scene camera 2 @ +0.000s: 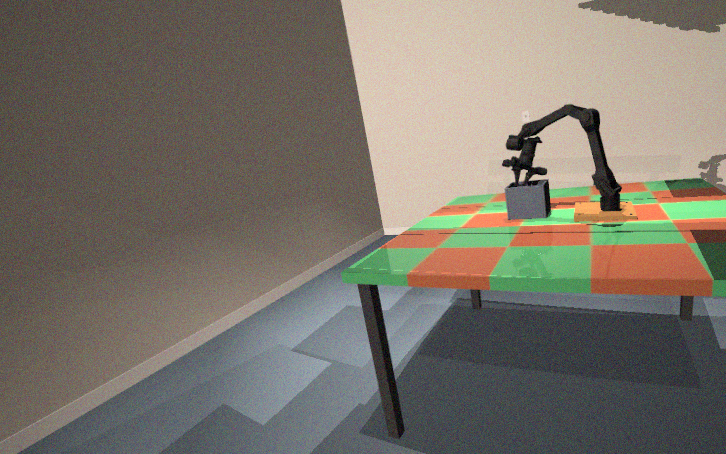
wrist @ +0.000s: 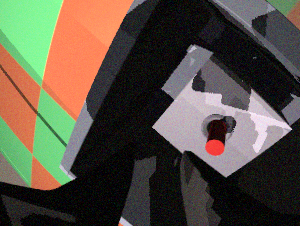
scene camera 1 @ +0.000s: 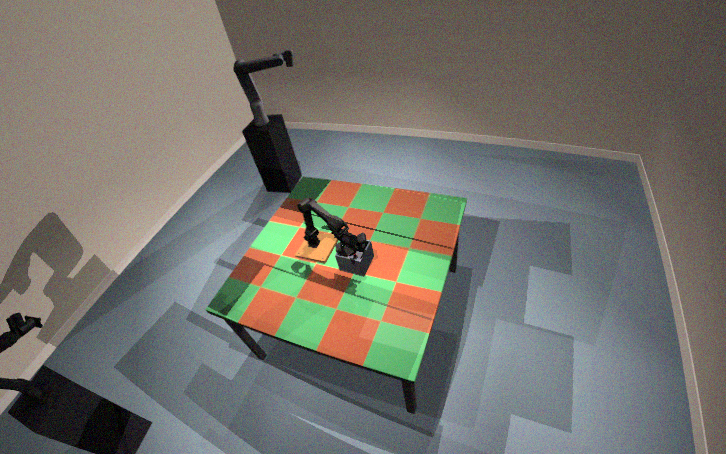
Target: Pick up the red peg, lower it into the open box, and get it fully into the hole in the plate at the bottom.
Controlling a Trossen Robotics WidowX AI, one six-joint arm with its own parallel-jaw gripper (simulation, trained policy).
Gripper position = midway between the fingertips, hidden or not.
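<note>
The gripper [wrist: 159, 154] is visible, as is a grey box, found at [scene camera 2: 531, 201] and at [wrist: 152, 57]. A light grey plate [wrist: 219, 91] is also visible; scene camera 2 does not show the plate, hidden by the grey box.
</note>
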